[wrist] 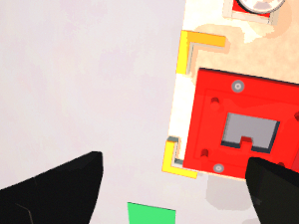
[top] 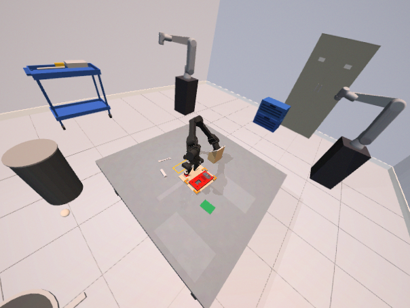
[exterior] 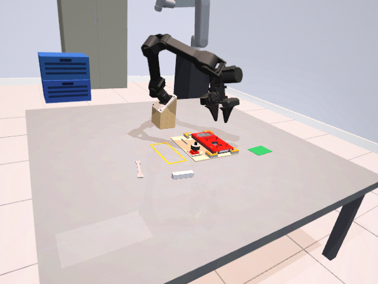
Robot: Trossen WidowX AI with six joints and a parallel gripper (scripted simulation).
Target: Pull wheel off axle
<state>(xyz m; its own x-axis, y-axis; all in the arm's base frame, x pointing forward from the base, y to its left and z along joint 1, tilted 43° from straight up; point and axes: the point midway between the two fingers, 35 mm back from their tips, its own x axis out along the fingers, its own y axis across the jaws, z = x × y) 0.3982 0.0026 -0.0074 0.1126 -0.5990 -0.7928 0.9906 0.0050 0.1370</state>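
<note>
Right now my gripper tip is 50 mm past the wheel, 80 mm to the left of it and 120 mm above it. Round my gripper tip: green square (60 mm ahead, 230 mm to the left, 160 mm below); then black axle (50 mm behind, 80 mm to the right, 120 mm below).
</note>
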